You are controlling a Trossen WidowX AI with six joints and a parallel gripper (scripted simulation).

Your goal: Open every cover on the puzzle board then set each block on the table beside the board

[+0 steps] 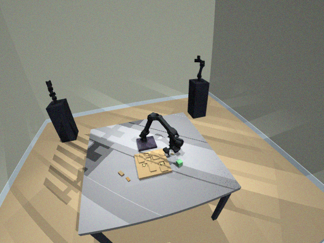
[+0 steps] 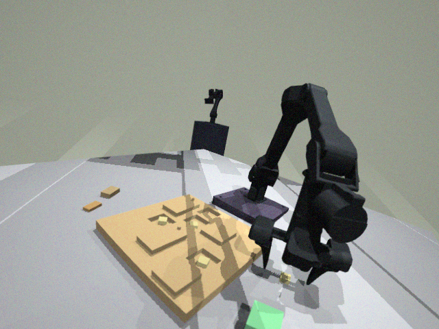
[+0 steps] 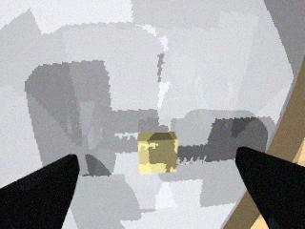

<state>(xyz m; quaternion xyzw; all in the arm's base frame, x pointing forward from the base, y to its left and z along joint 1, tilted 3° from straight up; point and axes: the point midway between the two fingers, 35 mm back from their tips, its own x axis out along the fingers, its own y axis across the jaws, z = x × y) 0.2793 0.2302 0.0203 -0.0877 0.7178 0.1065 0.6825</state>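
Right now the green cube is 15 cm ahead of my gripper tip, 2 cm to the left of it and 1 cm above it.
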